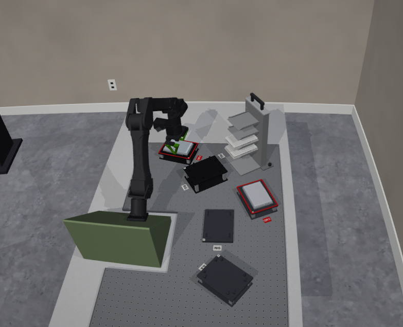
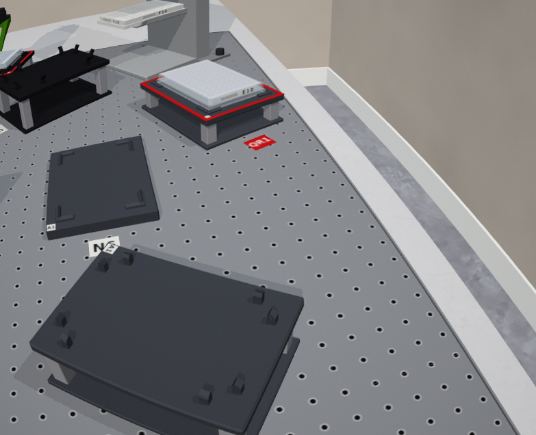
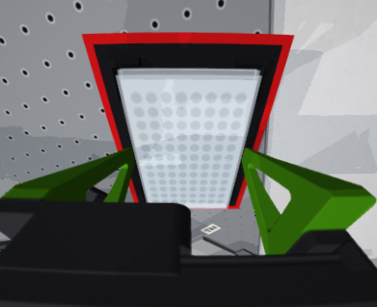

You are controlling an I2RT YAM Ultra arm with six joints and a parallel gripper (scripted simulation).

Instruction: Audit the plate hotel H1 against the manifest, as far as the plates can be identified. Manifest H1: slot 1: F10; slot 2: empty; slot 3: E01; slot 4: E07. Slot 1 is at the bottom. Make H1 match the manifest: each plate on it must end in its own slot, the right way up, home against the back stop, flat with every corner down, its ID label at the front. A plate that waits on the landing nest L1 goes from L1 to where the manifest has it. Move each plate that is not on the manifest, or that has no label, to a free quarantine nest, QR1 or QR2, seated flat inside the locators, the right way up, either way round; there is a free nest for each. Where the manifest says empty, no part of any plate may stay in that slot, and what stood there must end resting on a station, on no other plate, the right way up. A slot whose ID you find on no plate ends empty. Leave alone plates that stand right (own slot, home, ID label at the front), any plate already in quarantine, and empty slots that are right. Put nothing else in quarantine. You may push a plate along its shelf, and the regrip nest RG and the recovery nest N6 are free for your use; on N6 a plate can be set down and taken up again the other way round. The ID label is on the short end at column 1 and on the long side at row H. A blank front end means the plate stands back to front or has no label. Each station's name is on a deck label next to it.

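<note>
Right now the red-rimmed nest QR2 is 10 mm below my hand. The rest, counted from my hand: plate hotel H1 (370 mm ahead, 70 mm to the right, 100 mm above); then H1 deck label (210 mm ahead, 40 mm to the right, 50 mm below); then black regrip nest RG (120 mm ahead, 180 mm to the right, 10 mm above).
</note>
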